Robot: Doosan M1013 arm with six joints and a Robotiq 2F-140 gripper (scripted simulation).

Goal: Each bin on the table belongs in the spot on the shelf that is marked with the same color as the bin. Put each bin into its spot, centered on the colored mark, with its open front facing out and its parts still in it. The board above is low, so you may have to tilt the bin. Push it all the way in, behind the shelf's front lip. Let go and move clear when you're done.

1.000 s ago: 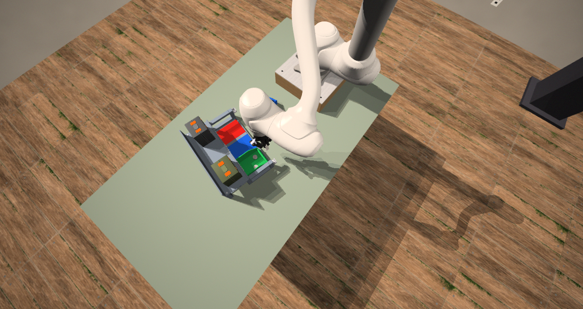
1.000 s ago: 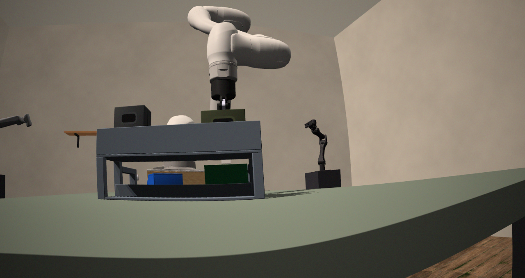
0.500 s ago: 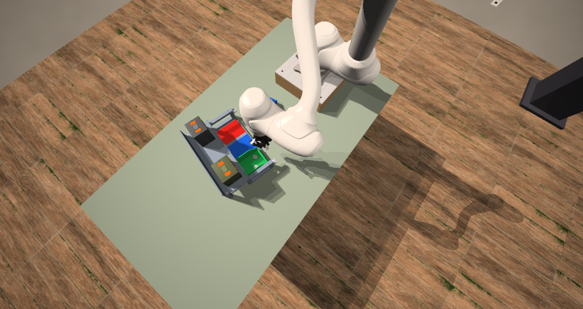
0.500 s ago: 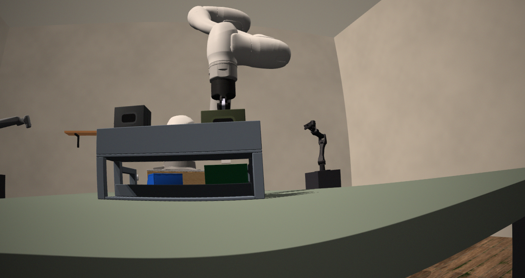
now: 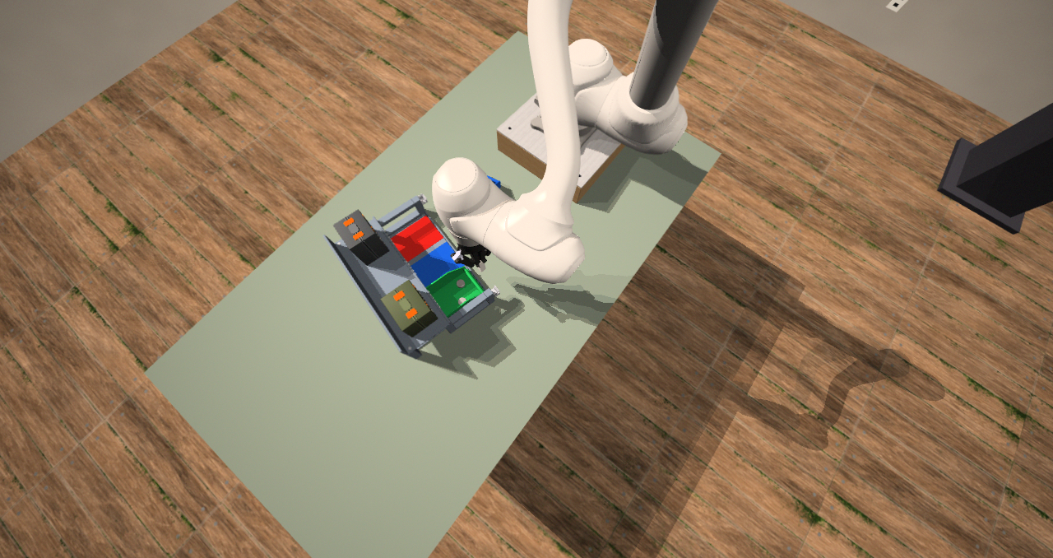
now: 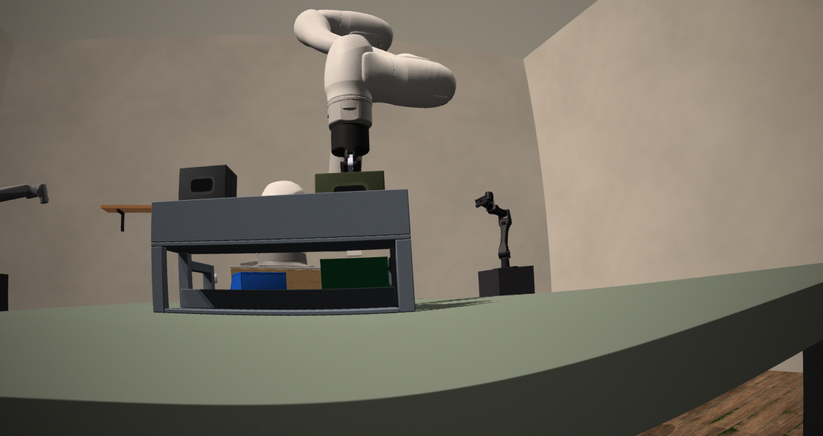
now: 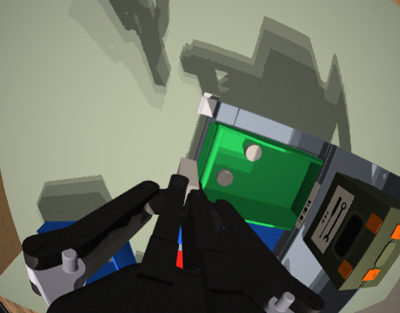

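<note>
The blue bin is 18 cm behind my hand, 19 cm to the right of it and 9 cm below it. Round my hand: black box (14 cm ahead, 28 cm to the right, 3 cm above); then olive box (20 cm ahead, 5 cm to the right, 2 cm above); then green bin (11 cm ahead, 3 cm to the right, 9 cm below).
</note>
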